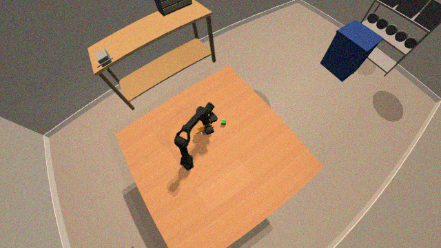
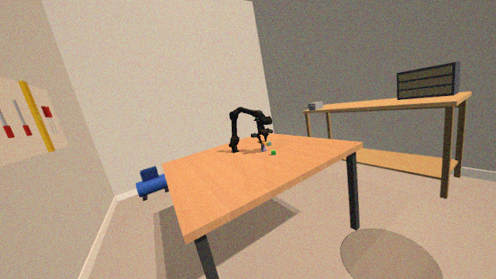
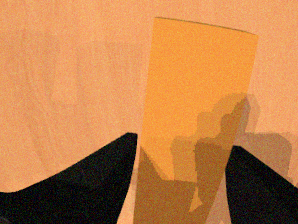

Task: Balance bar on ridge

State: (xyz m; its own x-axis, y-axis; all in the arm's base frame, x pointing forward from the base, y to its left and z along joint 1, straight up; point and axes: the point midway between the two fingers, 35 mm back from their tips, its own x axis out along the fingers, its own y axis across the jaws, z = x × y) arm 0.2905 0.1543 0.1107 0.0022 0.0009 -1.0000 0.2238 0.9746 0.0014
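Now: gripper tip 30 mm past the orange bar and 10 mm to the right of it. The rest, counted from my gripper tip: green cube 140 mm ahead, 60 mm below, 20 mm to the right.
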